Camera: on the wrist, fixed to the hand. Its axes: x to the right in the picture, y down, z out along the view.
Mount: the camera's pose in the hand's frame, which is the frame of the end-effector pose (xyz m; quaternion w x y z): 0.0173 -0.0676 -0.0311 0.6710 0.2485 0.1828 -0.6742
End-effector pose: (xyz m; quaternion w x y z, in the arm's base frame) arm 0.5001 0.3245 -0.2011 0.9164 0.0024 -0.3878 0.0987
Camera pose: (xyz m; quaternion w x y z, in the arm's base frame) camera 0.5463 0.2638 -0.2057 0.7518 0.4728 -0.0666 -0.4548
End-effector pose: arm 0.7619 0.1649 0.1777 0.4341 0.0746 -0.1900 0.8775
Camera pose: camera 0.8058 0.2272 0.1725 0.8991 0.1256 0.2202 0.3570
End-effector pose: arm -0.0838 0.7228 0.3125 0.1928 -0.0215 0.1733 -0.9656
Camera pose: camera -0.1278 0.7849 0.3060 0.5480 -0.0932 0.1029 0.8249
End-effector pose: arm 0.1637 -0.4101 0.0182 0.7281 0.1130 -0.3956 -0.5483
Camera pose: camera 0.1390 -0.4591 -0.0350 0.1631 0.6237 -0.1924 -0.7398
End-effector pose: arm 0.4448 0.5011 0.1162 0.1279 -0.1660 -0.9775 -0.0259
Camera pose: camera 0.4141 0.4399 0.1502 0.2883 0.5841 -0.7509 0.1090
